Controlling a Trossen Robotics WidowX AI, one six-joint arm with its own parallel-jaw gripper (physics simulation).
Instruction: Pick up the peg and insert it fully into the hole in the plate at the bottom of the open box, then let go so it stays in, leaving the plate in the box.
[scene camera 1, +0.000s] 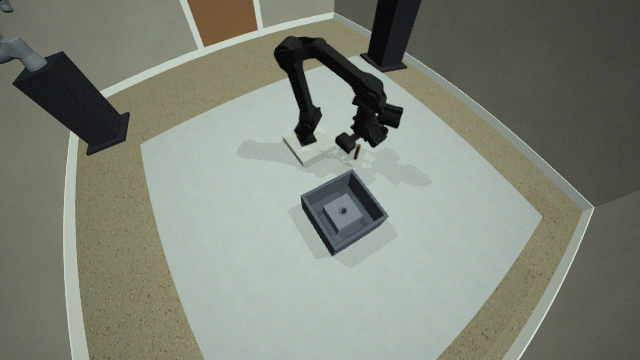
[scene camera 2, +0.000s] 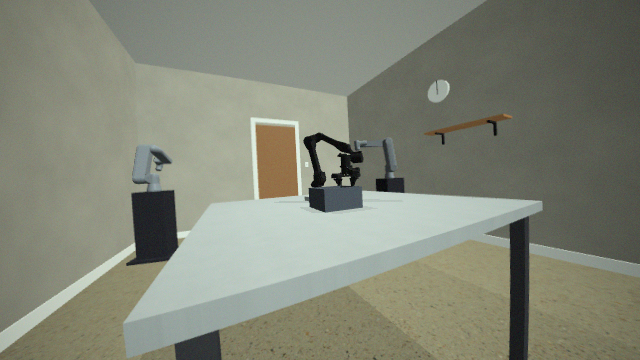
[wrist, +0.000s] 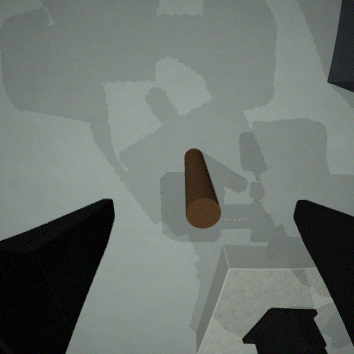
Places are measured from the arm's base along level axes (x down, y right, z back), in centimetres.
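Pixels of known places: gripper, between the fingertips: (scene camera 1: 356, 147) (wrist: 206, 209); arm's base, origin of its link: (scene camera 1: 306, 138) (wrist: 278, 325).
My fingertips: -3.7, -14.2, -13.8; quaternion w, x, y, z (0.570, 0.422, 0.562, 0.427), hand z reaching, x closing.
Observation:
Ahead of a thing's pixels: the offset from my fingertips to its top centre, as dx, dy, dz. Level surfaces: height alone.
The brown peg @(-1.4, -0.5, -0.5) (scene camera 1: 357, 152) (wrist: 200, 186) stands upright on the table near the arm's base; it does not show in scene camera 2. My gripper (scene camera 1: 361, 142) (scene camera 2: 347, 183) (wrist: 206, 209) is open and empty, pointing down above the peg. In the wrist view the peg's top lies between the two widely spread fingers, touching neither. The open grey-blue box @(-3.2, +15.6, -19.9) (scene camera 1: 317, 226) (scene camera 2: 344, 199) (wrist: 345, 55) stands apart from the peg, nearer scene camera 1. The pale square plate @(+0.5, +15.6, -19.9) (scene camera 1: 339, 220) lies on its bottom, with a round hole in the middle facing up.
The arm's pale base block (scene camera 1: 303, 156) (wrist: 270, 285) stands close to the peg. The box's raised walls surround the plate. The white table @(dx +6.6) (scene camera 1: 240, 240) (scene camera 2: 280, 250) carries the arm and box. Dark pedestals (scene camera 1: 75, 100) (scene camera 2: 154, 225) stand beyond the table.

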